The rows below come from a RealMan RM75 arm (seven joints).
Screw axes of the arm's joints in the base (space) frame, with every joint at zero. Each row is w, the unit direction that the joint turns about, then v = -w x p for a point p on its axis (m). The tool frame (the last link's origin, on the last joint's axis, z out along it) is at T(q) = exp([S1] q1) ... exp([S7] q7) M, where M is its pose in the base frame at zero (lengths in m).
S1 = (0, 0, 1, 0.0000, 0.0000, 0.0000)
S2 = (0, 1, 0, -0.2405, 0.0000, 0.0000)
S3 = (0, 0, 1, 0.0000, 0.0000, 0.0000)
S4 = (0, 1, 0, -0.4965, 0.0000, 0.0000)
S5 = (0, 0, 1, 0.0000, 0.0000, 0.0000)
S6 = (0, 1, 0, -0.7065, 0.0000, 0.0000)
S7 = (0, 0, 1, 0.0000, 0.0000, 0.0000)
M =
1 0 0 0.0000
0 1 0 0.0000
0 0 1 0.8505
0 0 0 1
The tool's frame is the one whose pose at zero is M.
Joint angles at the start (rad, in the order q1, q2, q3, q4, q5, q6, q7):
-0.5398, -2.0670, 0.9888, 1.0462, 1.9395, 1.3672, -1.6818
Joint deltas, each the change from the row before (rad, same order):
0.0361, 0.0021, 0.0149, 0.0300, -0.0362, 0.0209, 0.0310
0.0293, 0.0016, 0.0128, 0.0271, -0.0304, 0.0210, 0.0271
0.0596, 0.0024, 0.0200, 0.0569, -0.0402, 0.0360, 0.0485
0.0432, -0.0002, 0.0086, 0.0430, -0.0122, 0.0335, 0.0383
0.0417, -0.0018, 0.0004, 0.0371, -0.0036, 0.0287, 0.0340
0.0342, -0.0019, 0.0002, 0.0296, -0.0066, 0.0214, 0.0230
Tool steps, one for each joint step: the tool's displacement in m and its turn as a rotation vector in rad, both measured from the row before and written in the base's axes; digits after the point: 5 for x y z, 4 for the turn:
-0.00197, -0.00830, 0.00341, 0.0046, -0.0078, -0.0340
-0.00050, -0.00736, 0.00279, 0.0020, -0.0060, -0.0341
-0.00346, -0.01461, 0.00575, 0.0090, 0.0039, -0.0568
-0.00379, -0.01193, 0.00346, 0.0017, 0.0163, -0.0425
-0.00568, -0.01123, 0.00344, 0.0052, 0.0176, -0.0282
-0.00404, -0.00911, 0.00283, 0.0046, 0.0091, -0.0184

